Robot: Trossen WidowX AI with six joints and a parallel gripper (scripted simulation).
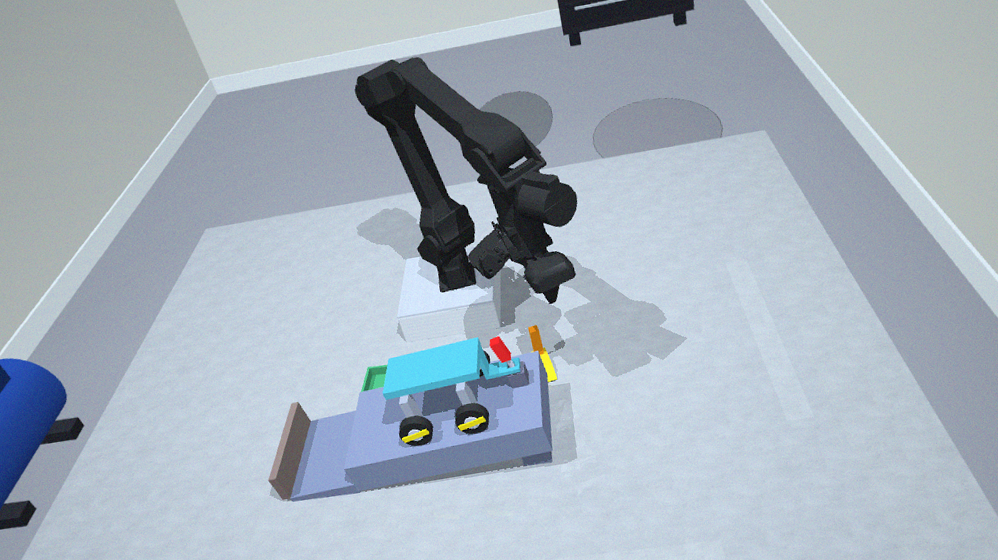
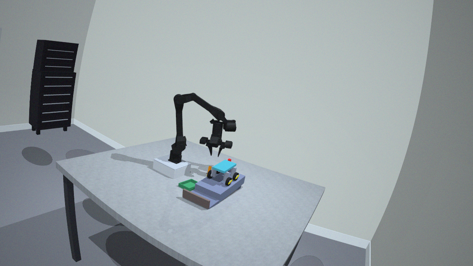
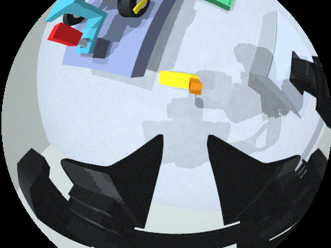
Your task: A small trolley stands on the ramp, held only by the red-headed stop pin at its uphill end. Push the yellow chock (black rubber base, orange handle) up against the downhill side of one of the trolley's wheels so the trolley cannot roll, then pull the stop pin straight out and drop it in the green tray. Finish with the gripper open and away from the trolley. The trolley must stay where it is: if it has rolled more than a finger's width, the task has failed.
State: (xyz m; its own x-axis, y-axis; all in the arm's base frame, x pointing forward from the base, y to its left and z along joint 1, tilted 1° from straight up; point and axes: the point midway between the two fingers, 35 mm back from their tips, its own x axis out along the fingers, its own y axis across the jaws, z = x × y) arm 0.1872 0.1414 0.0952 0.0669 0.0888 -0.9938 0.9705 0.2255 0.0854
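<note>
Now: gripper tip 2 cm short of the yellow chock, 3 cm to the left of it and 10 cm above it. Round my gripper tip: blue-grey ramp (13 cm ahead, 18 cm to the right, 8 cm below); red-headed stop pin (12 cm ahead, 8 cm to the right); trolley (13 cm ahead, 17 cm to the right, 2 cm below).
</note>
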